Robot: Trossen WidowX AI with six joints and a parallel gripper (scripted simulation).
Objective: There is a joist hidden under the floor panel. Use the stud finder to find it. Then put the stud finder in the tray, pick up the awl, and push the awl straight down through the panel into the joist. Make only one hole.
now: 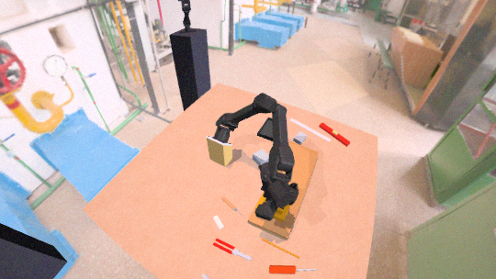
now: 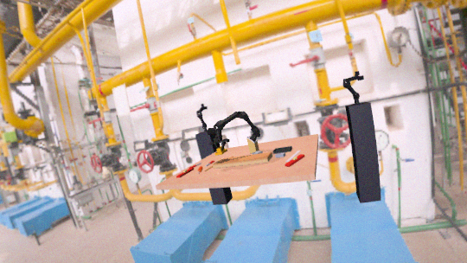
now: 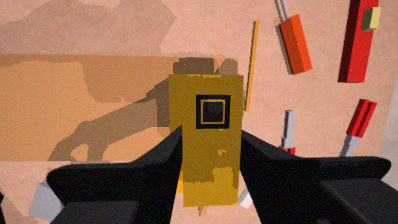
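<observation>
The pencil lies 130 mm below my gripper tip, 110 mm to the right of it and 80 mm ahead of it. From my gripper tip the other things lie so: white block (200 mm behind, 130 mm below, 110 mm to the right); yellow stud finder (20 mm above, 10 mm ahead); awl (170 mm behind, 130 mm below, 20 mm to the right).
</observation>
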